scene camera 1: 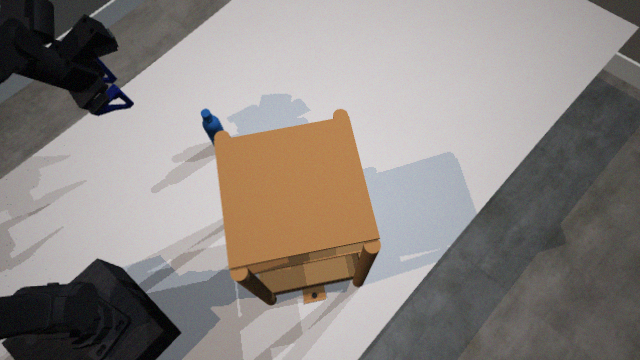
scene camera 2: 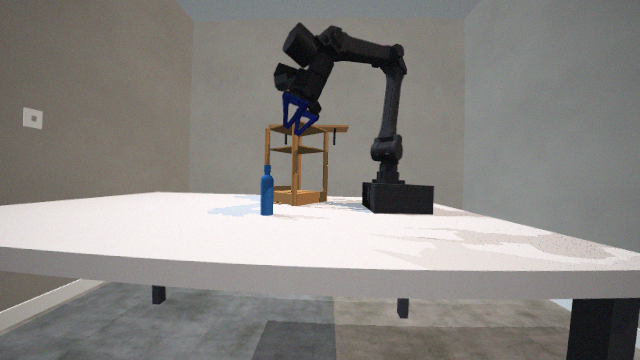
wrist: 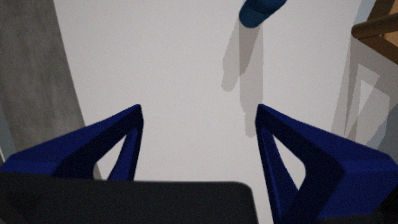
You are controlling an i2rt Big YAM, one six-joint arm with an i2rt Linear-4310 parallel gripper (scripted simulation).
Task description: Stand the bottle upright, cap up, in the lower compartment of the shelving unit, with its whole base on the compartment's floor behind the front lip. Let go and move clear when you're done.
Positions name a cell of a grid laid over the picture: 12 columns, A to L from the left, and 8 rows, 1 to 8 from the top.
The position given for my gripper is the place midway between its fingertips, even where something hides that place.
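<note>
I can see my gripper (scene camera 1: C3), and the same gripper appears in scene camera 2 (scene camera 2: F3) and in the wrist view (wrist: G5). There is also a wooden shelving unit (scene camera 1: F5), and scene camera 2 gives me that unit as well (scene camera 2: F5).
</note>
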